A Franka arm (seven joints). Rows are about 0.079 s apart.
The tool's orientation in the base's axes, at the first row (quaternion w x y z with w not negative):
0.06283 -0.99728 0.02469 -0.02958
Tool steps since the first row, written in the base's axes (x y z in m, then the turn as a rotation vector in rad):
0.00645 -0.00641 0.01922 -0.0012 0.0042 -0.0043
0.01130 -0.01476 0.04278 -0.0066 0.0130 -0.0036
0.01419 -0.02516 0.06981 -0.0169 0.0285 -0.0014
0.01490 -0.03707 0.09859 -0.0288 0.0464 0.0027
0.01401 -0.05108 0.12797 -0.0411 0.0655 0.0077
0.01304 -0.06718 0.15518 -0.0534 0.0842 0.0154
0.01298 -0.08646 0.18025 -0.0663 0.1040 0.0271
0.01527 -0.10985 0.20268 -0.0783 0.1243 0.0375
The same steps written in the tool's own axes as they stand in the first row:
0.00784 0.00362 -0.01943 -0.0017 -0.0036 0.0047
0.01444 0.00869 -0.04349 -0.0075 -0.0121 0.0048
0.01938 0.01543 -0.07137 -0.0184 -0.0273 0.0039
0.02233 0.02355 -0.10131 -0.0310 -0.0450 0.0013
0.02383 0.03375 -0.13219 -0.0440 -0.0640 -0.0021
0.02523 0.04630 -0.16119 -0.0568 -0.0830 -0.0081
0.02760 0.06223 -0.18841 -0.0701 -0.1035 -0.0181
0.03237 0.08246 -0.21338 -0.0826 -0.1244 -0.0266

